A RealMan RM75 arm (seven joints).
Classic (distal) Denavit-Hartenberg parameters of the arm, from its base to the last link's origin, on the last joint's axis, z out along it. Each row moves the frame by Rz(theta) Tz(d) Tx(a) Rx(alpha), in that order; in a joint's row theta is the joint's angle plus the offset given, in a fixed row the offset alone. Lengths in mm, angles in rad.
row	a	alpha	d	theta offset
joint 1	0.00	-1.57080	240.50	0.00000
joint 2	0.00	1.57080	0.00	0.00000
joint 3	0.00	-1.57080	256.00	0.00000
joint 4	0.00	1.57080	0.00	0.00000
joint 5	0.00	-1.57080	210.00	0.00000
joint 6	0.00	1.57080	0.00	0.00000
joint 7	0.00	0.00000	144.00	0.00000
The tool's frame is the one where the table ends.
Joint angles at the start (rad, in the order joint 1, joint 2, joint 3, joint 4, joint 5, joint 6, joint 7):
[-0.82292, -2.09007, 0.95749, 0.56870, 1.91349, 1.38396, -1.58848]
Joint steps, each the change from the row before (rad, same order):
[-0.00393, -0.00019, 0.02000, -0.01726, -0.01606, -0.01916, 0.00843]
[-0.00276, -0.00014, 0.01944, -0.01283, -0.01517, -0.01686, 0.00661]
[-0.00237, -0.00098, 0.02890, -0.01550, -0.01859, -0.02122, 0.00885]
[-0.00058, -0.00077, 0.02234, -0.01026, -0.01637, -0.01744, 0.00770]
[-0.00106, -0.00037, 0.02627, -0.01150, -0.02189, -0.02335, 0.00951]
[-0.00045, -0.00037, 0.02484, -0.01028, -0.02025, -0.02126, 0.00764]
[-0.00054, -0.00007, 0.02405, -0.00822, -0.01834, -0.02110, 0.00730]
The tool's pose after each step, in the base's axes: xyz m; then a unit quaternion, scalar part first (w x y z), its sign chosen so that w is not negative. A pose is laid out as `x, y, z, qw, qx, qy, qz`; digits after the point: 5 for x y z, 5 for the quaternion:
-0.15550, 0.38561, -0.05349, 0.04651, -0.96071, -0.18349, -0.20299
-0.15535, 0.38556, -0.05706, 0.04726, -0.96104, -0.18350, -0.20124
-0.15558, 0.38470, -0.06230, 0.04711, -0.96201, -0.18284, -0.19718
-0.15593, 0.38422, -0.06594, 0.04837, -0.96257, -0.18219, -0.19474
-0.15623, 0.38436, -0.06975, 0.05187, -0.96298, -0.18144, -0.19250
-0.15679, 0.38430, -0.07325, 0.05492, -0.96329, -0.18141, -0.19010
-0.15736, 0.38450, -0.07632, 0.05861, -0.96383, -0.18063, -0.18701

